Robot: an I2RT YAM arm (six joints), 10 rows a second.
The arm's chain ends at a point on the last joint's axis. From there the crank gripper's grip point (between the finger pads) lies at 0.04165 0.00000 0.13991 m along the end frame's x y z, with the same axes.
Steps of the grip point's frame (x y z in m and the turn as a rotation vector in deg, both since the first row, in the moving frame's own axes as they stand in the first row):
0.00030 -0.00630 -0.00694 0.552 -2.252 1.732
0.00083 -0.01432 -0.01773 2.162 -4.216 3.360
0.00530 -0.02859 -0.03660 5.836 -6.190 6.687
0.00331 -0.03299 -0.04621 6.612 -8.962 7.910
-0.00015 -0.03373 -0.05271 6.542 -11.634 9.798
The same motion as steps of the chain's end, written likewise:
0.00583 -0.00612 -0.00847 0.552 -2.252 1.732
0.01114 -0.01113 -0.02036 2.162 -4.216 3.360
0.02002 -0.01815 -0.03978 5.836 -6.190 6.687
0.02478 -0.02081 -0.05036 6.612 -8.962 7.910
0.02797 -0.02211 -0.05768 6.542 -11.634 9.798

